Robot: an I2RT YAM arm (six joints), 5 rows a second.
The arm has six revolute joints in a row. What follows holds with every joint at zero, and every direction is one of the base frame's. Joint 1 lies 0.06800 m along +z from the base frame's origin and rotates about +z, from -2.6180 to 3.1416 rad. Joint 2 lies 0.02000 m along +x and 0.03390 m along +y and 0.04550 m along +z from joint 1 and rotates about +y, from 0.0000 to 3.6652 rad. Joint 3 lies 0.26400 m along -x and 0.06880 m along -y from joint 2 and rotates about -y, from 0.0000 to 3.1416 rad. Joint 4 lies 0.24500 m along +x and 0.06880 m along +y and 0.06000 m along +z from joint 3 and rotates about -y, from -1.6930 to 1.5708 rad. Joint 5 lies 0.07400 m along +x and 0.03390 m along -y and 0.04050 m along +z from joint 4 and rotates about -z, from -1.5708 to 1.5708 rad. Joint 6 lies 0.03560 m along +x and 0.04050 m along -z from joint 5 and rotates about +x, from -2.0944 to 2.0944 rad. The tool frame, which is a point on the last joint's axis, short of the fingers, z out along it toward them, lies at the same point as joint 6; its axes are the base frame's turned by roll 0.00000, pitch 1.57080 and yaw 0.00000 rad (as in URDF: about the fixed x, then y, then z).
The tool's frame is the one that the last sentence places.
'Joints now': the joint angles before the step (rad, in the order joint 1, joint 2, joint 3, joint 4, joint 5, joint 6). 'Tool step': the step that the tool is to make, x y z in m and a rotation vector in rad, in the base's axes. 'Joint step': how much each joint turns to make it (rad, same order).
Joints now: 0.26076 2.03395 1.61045 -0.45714 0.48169 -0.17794
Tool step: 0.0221 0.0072 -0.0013 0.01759 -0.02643 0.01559
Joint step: 0.00152 0.08301 0.11235 0.00285 -0.01686 -0.00462
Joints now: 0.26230 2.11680 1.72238 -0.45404 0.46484 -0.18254
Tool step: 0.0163 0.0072 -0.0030 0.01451 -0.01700 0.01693
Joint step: 0.00453 0.06748 0.08914 -0.00007 -0.01540 -0.00314
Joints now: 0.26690 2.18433 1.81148 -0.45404 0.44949 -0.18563
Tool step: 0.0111 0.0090 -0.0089 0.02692 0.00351 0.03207
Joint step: 0.00910 0.05822 0.06008 0.00136 -0.03533 0.00149
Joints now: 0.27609 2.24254 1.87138 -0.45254 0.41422 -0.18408
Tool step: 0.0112 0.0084 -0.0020 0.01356 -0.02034 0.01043
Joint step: 0.00929 0.05234 0.07379 0.00000 -0.00616 0.00464
